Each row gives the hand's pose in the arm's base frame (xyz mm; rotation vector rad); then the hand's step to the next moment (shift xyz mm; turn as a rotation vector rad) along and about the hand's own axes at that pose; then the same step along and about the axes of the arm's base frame.
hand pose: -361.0 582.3 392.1 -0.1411 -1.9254 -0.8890
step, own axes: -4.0 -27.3 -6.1 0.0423 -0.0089 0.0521
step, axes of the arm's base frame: -5.7 -22.6 -15.9 -0.0639 0.0155 0.0162
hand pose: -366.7 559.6 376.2 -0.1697 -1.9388 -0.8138
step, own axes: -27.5 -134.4 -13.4 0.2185 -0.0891 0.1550
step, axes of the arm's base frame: -35.8 -104.9 -81.9 -0.2644 -0.0222 0.0964
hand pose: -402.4 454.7 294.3 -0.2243 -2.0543 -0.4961
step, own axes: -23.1 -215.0 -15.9 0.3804 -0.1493 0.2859
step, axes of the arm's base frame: -51.9 -199.4 -67.6 -0.4709 -0.0265 0.1622
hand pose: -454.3 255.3 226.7 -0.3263 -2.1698 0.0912
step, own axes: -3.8 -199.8 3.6 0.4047 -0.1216 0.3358
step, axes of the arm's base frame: -40.6 -193.1 32.0 -0.5192 0.0094 0.1472
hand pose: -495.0 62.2 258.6 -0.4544 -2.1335 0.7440
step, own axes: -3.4 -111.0 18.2 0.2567 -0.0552 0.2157
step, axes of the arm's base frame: -19.6 -92.7 60.6 -0.3301 0.0217 0.0778
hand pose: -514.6 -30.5 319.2 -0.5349 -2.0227 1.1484
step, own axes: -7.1 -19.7 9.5 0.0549 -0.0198 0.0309
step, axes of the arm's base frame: -2.7 -20.0 11.0 -0.0589 0.0089 0.0285
